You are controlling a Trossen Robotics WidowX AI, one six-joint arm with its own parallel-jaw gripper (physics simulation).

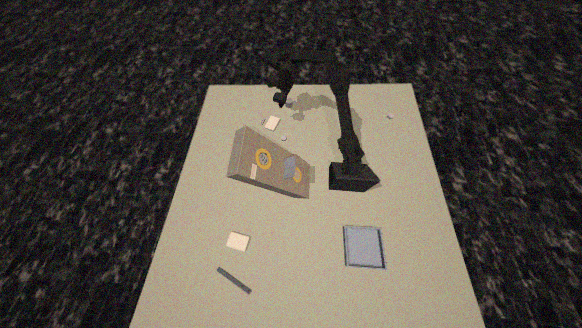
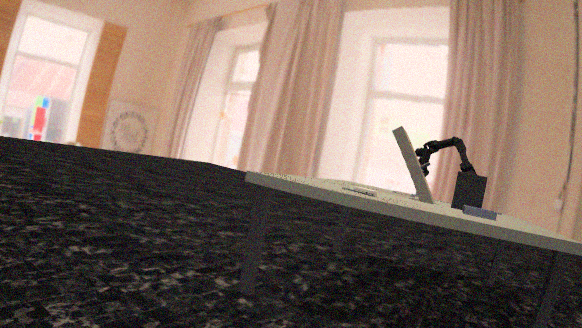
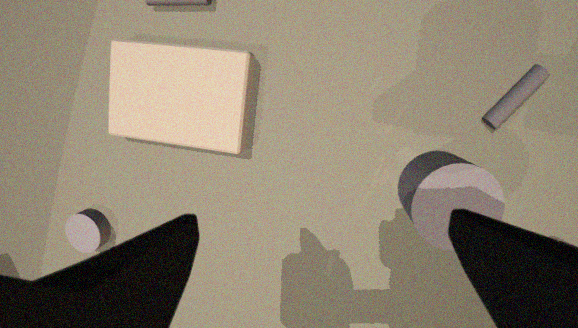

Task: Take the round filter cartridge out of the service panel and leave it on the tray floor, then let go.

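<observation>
The service panel (image 1: 241, 153) (image 2: 413, 166) is a brown slab that stands tilted on the table. The round filter cartridge (image 1: 263, 159) is a grey disc inside a yellow ring on the panel's face. The grey tray (image 1: 363, 246) lies flat near the front right of the table. My gripper (image 1: 280, 98) (image 2: 424, 161) (image 3: 324, 224) is open and empty. It hangs low over the table behind the panel, beside a small grey cylinder (image 1: 289, 102) (image 3: 432, 211), far from the cartridge.
A cream block (image 1: 272, 123) (image 3: 183, 97) lies just left of the gripper. A grey flap (image 1: 289, 167) half covers a second yellow ring (image 1: 297, 176) on the panel. Small studs (image 1: 284, 138) (image 1: 390, 115), another cream block (image 1: 238, 241) and a dark bar (image 1: 234, 280) lie about. The robot base (image 1: 351, 177) stands right of the panel.
</observation>
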